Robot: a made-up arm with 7 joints. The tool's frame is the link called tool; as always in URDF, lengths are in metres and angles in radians. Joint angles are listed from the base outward.
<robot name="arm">
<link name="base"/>
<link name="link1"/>
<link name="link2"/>
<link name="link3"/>
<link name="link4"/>
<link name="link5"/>
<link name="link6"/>
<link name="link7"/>
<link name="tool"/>
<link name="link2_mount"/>
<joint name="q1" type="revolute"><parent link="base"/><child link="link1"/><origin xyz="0 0 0.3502"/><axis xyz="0 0 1"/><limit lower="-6.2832" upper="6.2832"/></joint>
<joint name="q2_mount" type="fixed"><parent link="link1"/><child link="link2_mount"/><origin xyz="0 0 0"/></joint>
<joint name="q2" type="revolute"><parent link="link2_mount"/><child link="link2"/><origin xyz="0 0 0" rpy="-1.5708 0 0"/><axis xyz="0 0 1"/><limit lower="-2.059" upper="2.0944"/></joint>
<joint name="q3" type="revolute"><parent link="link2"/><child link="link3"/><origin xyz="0 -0.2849 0" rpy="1.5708 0 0"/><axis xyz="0 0 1"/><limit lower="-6.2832" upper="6.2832"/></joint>
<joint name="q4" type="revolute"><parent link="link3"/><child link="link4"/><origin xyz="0.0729 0 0" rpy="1.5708 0 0"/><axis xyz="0 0 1"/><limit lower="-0.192" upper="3.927"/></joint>
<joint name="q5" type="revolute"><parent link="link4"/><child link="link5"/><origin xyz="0.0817 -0.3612 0" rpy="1.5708 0 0"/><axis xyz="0 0 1"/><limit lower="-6.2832" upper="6.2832"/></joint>
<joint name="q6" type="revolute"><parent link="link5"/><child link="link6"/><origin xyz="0 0 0" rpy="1.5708 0 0"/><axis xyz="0 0 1"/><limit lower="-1.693" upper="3.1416"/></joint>
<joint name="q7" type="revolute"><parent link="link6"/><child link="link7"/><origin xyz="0.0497 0.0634 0" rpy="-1.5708 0 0"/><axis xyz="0 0 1"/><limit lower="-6.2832" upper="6.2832"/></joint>
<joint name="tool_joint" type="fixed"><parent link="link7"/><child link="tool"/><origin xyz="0 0 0"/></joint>
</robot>
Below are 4 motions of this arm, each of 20 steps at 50 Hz.
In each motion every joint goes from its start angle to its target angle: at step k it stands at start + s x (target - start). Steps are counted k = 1, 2, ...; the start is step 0. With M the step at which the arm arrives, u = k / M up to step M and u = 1 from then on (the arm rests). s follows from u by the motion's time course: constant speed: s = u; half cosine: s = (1 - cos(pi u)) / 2; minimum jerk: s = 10 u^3 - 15 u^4 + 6 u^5.
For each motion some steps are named. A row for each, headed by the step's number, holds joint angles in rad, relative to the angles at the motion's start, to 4 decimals.
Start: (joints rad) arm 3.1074 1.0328 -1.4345 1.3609 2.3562 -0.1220 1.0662
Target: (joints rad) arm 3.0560 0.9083 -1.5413 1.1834 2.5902 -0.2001 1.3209
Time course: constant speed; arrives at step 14
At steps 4, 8, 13, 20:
4: -0.0147 -0.0356 -0.0305 -0.0507 0.0669 -0.0223 0.0728
8: -0.0294 -0.0711 -0.0610 -0.1014 0.1337 -0.0446 0.1455
13: -0.0477 -0.1156 -0.0992 -0.1648 0.2173 -0.0725 0.2365
20: -0.0514 -0.1245 -0.1068 -0.1775 0.2340 -0.0781 0.2547

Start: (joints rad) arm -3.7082 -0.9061 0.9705 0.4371 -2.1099 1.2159 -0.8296
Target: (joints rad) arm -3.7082 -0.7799 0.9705 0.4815 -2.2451 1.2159 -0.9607
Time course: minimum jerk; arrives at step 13
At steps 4, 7, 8, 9, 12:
4: 0.0000 0.0219 0.0000 0.0077 -0.0234 0.0000 -0.0227
7: 0.0000 0.0722 0.0000 0.0254 -0.0773 0.0000 -0.0750
8: 0.0000 0.0894 0.0000 0.0315 -0.0958 0.0000 -0.0929
9: 0.0000 0.1043 0.0000 0.0367 -0.1118 0.0000 -0.1084
12: 0.0000 0.1257 0.0000 0.0442 -0.1347 0.0000 -0.1306

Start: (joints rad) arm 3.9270 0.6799 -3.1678 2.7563 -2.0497 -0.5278 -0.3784
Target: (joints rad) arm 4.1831 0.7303 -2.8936 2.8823 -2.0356 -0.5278 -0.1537
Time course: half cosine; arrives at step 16
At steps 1, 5, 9, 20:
1: 0.0025 0.0005 0.0026 0.0012 0.0001 0.0000 0.0022
5: 0.0569 0.0112 0.0609 0.0280 0.0031 0.0000 0.0499
9: 0.1530 0.0301 0.1638 0.0753 0.0084 0.0000 0.1343
20: 0.2561 0.0504 0.2742 0.1260 0.0141 0.0000 0.2247

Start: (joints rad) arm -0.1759 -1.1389 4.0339 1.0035 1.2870 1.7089 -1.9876
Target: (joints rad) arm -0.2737 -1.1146 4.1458 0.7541 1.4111 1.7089 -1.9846
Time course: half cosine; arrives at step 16
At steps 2, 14, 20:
2: -0.0037 0.0009 0.0043 -0.0095 0.0047 0.0000 0.0001
14: -0.0941 0.0234 0.1076 -0.2399 0.1194 0.0000 0.0029
20: -0.0978 0.0243 0.1119 -0.2494 0.1241 0.0000 0.0030

